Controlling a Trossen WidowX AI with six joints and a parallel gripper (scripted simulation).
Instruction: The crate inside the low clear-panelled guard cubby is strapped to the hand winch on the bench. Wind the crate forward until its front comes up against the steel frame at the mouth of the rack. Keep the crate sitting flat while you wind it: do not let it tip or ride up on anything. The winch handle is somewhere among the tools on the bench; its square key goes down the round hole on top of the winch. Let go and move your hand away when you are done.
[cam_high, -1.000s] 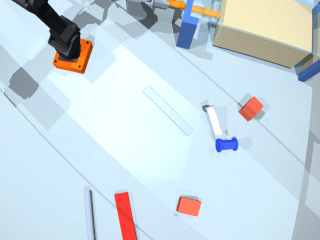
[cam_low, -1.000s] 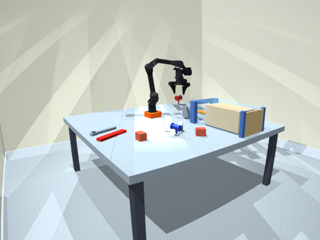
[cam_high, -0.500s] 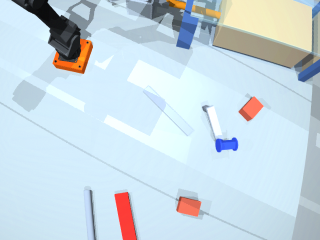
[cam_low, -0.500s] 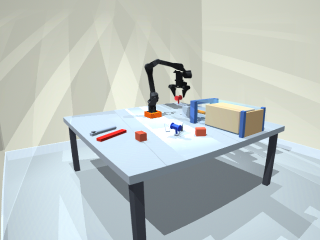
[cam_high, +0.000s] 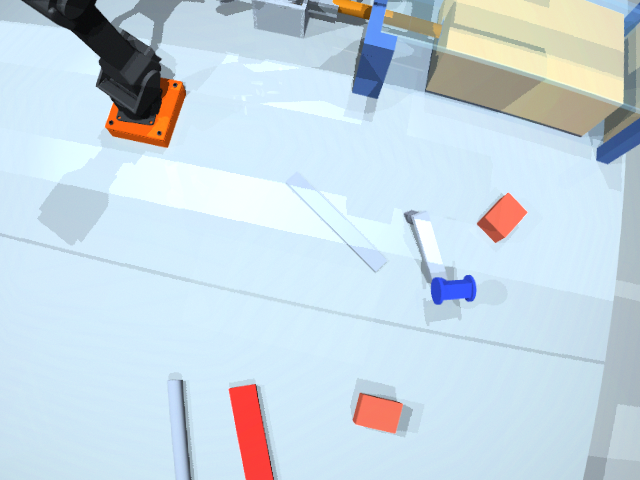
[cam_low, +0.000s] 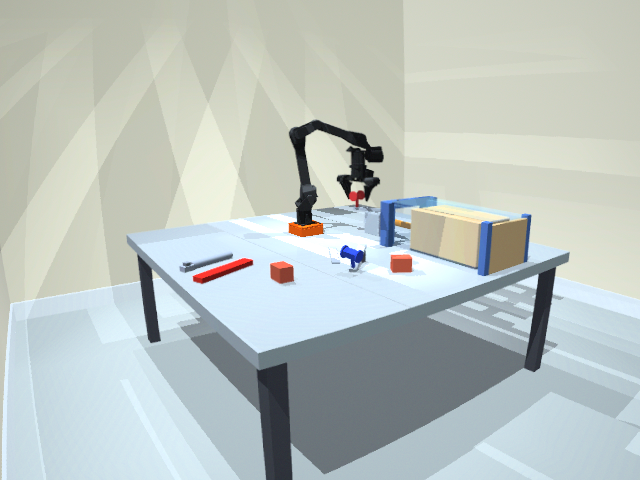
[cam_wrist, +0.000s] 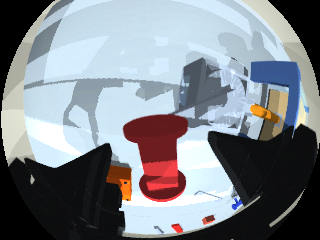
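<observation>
Right now my gripper tip is right at the red knob. Round my gripper tip: round winch (7 cm ahead, 3 cm to the left, 10 cm below); grey crank handle (3 cm ahead, 1 cm to the left, 2 cm below); blue steel frame (25 cm ahead, 3 cm to the left, 2 cm below).
</observation>
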